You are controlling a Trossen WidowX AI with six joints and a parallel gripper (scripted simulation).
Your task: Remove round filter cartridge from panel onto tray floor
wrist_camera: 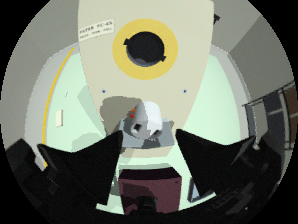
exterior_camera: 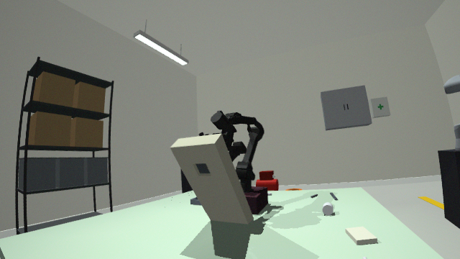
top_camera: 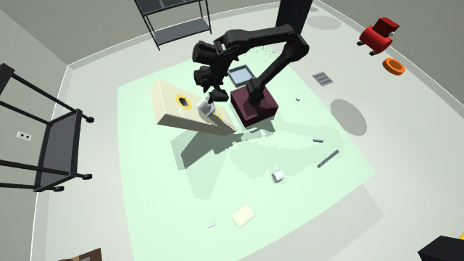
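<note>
Right now my gripper tip is 20 mm short of the round filter cartridge and 30 mm above it. Round my gripper tip: small white pin (120 mm ahead, 500 mm to the left, 240 mm below); then blue-grey tray (260 mm behind, 320 mm to the right, 230 mm below); then cream pad (30 mm behind, 490 mm to the left, 230 mm below).
</note>
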